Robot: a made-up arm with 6 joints.
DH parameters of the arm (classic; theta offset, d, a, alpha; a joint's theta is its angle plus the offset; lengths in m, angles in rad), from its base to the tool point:
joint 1: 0 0.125 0 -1.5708
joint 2: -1.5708 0 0.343 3.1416
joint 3: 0 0 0 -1.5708
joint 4: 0 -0.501 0 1.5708
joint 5: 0 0.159 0 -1.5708
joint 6: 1.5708 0 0 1.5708
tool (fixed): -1.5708 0 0 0
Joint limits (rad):
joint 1: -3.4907..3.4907
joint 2: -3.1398..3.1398
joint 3: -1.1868..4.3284
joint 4: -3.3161..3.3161
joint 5: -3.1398..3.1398
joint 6: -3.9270..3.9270
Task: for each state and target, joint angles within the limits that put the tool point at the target. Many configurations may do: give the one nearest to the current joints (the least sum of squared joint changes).
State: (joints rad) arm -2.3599 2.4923 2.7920 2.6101 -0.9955 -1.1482
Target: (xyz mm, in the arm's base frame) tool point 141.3 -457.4 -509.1
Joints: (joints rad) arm -1.5930 3.0079 2.2874 2.8322 -0.9955 -1.1482
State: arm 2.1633 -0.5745 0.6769 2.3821 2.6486 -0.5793
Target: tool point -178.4 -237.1 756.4
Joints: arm 1.4437 -1.1813 0.1505 2.7491 2.6486 -0.5793
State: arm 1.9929 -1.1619 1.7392 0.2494 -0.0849 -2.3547
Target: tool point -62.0 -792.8 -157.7
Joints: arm 1.3039 -1.6792 1.8624 0.3521 -0.0849 -2.3547
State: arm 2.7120 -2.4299 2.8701 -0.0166 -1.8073 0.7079
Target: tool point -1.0 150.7 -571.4
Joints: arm 2.9270 -2.4363 2.9270 -0.3906 -1.8073 0.7079
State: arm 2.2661 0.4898 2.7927 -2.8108 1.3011 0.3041
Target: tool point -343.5 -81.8 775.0
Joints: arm 2.9228 1.1259 2.7563 -2.9010 1.3011 0.3041
